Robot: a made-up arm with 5 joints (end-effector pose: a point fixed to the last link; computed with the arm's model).
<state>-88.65 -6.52 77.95 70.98 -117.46</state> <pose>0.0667 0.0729 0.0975 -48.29 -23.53 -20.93</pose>
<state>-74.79 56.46 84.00 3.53 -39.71</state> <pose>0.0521 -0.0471 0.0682 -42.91 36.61 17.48</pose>
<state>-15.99 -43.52 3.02 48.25 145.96</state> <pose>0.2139 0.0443 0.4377 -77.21 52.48 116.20</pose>
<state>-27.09 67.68 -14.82 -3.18 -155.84</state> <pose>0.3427 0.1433 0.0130 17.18 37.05 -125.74</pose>
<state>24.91 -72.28 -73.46 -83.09 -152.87</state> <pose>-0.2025 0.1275 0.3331 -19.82 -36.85 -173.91</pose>
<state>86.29 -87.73 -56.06 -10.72 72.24</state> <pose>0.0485 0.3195 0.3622 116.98 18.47 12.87</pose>
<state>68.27 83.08 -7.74 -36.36 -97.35</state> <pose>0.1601 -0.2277 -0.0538 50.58 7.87 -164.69</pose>
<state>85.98 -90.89 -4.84 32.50 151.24</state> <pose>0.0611 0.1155 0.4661 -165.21 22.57 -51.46</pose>
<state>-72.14 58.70 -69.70 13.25 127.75</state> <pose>0.1856 0.3745 0.2742 -87.26 34.93 163.71</pose>
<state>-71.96 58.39 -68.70 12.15 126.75</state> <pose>0.1868 0.3744 0.2728 -87.78 33.94 163.20</pose>
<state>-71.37 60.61 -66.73 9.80 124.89</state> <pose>0.1920 0.3771 0.2515 -85.66 32.03 163.68</pose>
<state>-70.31 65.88 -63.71 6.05 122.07</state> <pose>0.2005 0.3789 0.2063 -80.60 28.95 164.89</pose>
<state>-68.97 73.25 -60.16 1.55 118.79</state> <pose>0.2083 0.3730 0.1452 -73.79 25.10 166.00</pose>
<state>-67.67 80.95 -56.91 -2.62 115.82</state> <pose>0.2117 0.3576 0.0845 -66.91 21.36 166.49</pose>
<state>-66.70 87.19 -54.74 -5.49 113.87</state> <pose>0.2109 0.3393 0.0389 -61.40 18.70 166.61</pose>
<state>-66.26 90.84 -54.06 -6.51 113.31</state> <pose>0.2089 0.3276 0.0152 -58.07 17.62 166.94</pose>
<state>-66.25 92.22 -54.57 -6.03 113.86</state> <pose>0.2077 0.3246 0.0087 -56.58 17.83 167.67</pose>
